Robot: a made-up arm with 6 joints. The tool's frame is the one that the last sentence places.
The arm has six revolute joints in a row. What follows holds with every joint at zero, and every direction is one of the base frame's. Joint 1 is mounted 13.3 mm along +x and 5 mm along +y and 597.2 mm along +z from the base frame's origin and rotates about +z. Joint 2 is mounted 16.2 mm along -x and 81.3 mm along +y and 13.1 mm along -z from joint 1 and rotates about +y. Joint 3 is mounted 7.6 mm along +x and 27.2 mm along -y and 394.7 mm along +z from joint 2 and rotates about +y. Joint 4 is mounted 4 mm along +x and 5.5 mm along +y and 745.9 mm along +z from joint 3 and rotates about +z. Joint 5 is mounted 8.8 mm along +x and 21.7 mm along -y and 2.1 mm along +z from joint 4 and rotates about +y. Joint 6 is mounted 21.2 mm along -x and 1.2 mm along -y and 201.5 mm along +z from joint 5 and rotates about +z. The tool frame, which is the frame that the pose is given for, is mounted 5.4 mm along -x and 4.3 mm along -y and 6.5 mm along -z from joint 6; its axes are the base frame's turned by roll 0, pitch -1.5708 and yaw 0 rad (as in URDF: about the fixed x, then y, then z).
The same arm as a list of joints. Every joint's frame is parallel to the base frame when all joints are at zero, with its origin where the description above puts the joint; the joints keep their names.
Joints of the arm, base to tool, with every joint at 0 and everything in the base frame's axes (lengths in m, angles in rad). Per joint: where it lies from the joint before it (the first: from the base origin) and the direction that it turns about. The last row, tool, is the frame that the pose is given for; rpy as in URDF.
joint 1: axis 0 0 1 offset 0.0133 0.0050 0.5972
joint 2: axis 0 1 0 offset -0.0162 0.0813 -0.0131
joint 3: axis 0 1 0 offset 0.0076 -0.0272 0.3947
joint 4: axis 0 0 1 offset 0.0040 0.0055 0.7459
joint 5: axis 0 1 0 offset 0.0088 -0.0217 0.0021
joint 6: axis 0 0 1 offset -0.0212 -0.0012 0.2015
tool: offset -0.0054 -0.0043 -0.0065 rpy 0.0000 -1.5708 0.0000

